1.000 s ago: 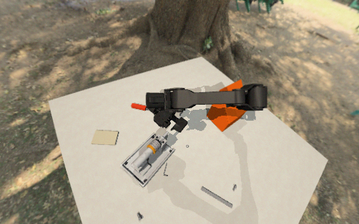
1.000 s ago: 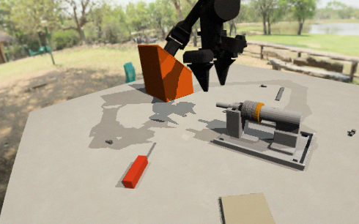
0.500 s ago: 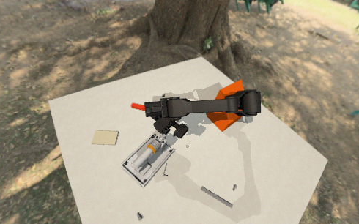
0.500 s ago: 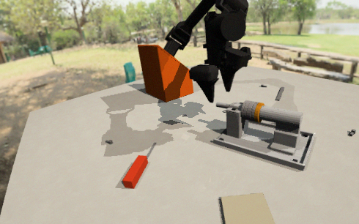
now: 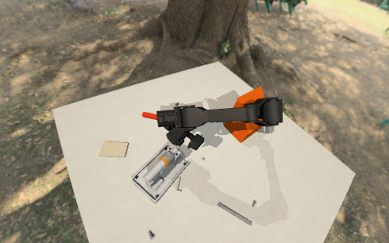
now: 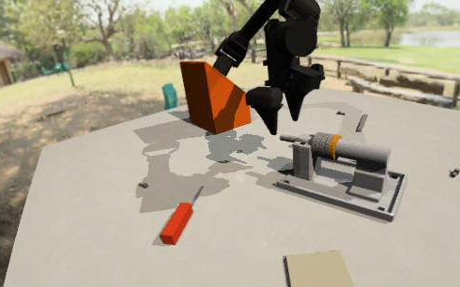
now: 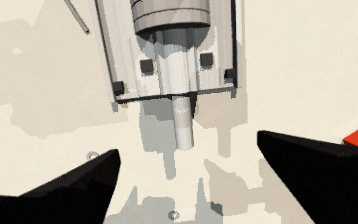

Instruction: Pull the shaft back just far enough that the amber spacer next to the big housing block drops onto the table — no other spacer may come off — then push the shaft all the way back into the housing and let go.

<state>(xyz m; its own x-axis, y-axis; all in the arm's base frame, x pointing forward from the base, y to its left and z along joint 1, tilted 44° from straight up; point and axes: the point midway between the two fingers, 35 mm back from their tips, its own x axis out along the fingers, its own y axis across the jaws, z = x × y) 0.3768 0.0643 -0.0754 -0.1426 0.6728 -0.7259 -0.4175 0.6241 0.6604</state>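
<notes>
The grey shaft is 60 mm ahead of my gripper tip, 30 mm to the left of it and 30 mm below it. Also, from my gripper tip: grey spacer: 80 mm ahead, 40 mm to the left, 30 mm below; amber spacer: 100 mm ahead, 50 mm to the left, 30 mm below; allen key: 70 mm ahead, 160 mm to the left, 100 mm below.
</notes>
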